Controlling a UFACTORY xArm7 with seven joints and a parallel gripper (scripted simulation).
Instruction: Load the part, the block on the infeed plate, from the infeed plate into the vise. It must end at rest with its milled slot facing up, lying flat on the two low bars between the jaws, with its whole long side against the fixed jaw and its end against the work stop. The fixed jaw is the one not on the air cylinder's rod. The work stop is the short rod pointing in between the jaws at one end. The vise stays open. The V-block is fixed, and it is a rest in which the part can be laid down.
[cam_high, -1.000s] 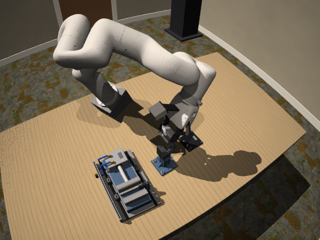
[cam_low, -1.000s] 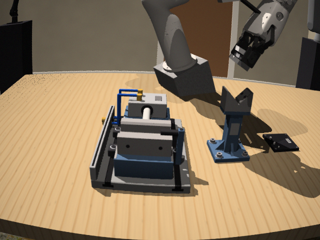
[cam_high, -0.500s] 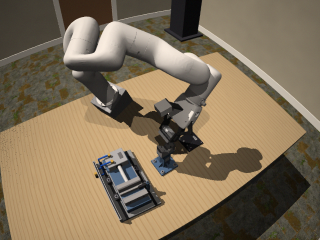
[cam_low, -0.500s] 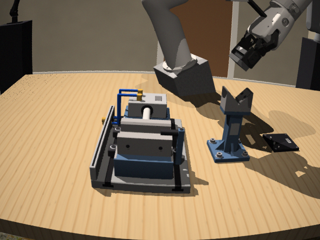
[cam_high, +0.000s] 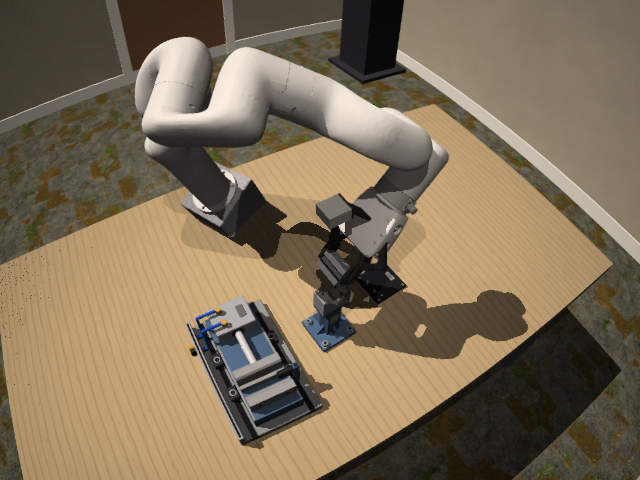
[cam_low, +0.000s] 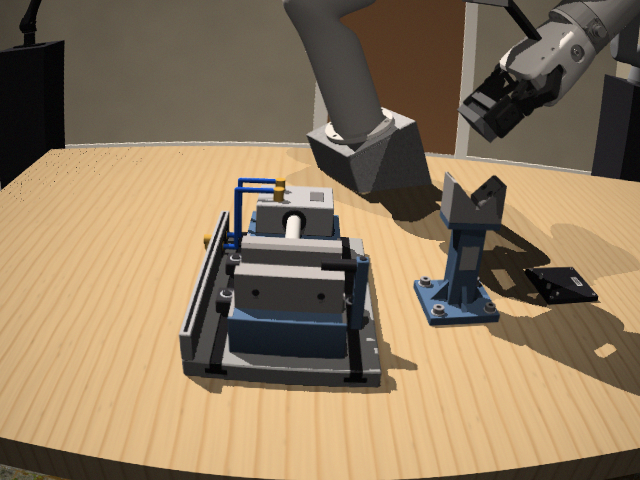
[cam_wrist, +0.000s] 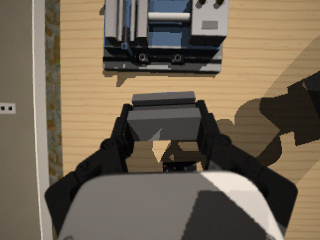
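My gripper is now 10 mm to the left of the part. From my hand the other things lie so: work stop 170 mm to the right, 150 mm below, 70 mm ahead; then blue base 240 mm below, 10 mm to the right; then blue stand 180 mm below, 10 mm to the right.
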